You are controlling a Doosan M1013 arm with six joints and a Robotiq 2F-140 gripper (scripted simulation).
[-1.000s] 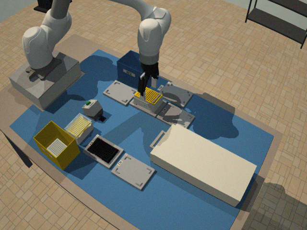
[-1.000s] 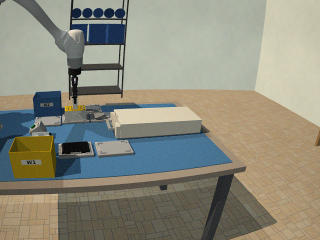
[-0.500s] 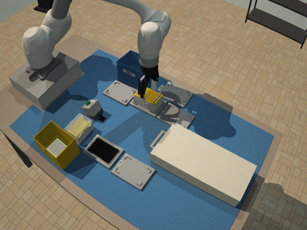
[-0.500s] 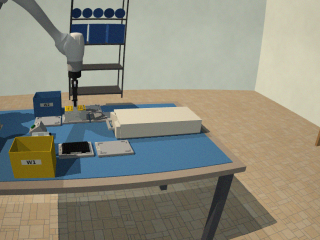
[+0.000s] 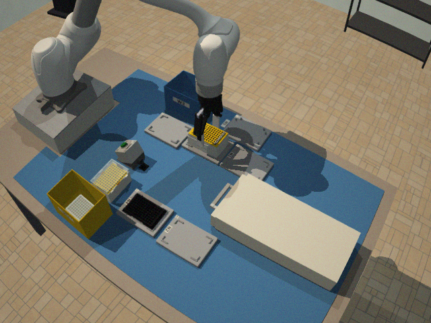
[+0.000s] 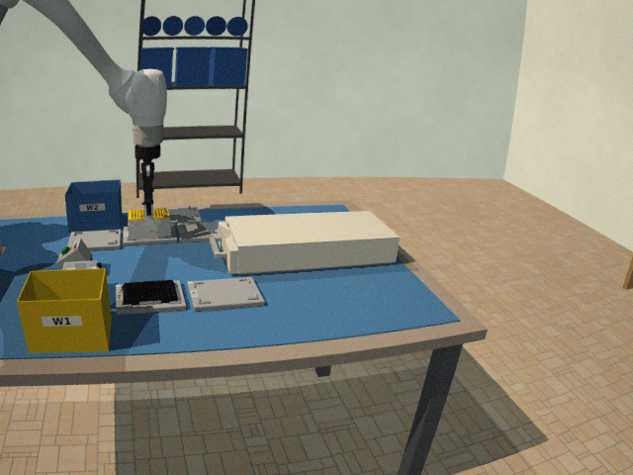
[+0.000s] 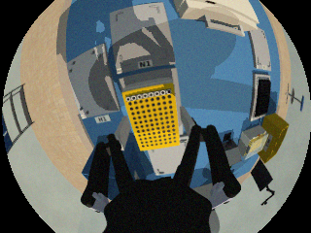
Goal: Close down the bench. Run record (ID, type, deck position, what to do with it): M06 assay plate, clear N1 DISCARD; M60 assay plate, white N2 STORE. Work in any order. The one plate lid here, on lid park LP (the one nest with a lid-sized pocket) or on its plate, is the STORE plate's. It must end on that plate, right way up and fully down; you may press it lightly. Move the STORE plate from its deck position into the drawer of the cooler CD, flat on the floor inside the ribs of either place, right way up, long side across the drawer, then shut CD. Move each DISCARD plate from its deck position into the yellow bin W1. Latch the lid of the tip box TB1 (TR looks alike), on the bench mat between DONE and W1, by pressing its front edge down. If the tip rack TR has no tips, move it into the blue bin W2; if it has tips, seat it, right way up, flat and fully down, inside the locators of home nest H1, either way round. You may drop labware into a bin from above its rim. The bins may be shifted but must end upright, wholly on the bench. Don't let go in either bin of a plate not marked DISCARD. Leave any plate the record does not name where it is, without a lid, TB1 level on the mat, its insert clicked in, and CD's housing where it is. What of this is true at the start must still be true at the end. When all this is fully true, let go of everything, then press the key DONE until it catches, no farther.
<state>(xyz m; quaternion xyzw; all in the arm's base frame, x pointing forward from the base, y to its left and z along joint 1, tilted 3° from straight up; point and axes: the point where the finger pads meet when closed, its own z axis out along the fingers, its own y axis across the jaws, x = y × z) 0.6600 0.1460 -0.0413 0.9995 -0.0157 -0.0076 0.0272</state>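
Right now my hand is 10 mm past the tip rack TR, 10 mm to the left of it and 20 mm above it. Also, from my hand: done key box: 220 mm behind, 210 mm to the right, 20 mm below; blue bin W2: 180 mm behind, 150 mm to the left, 40 mm below; black plate: 30 mm behind, 370 mm to the right, 60 mm below.
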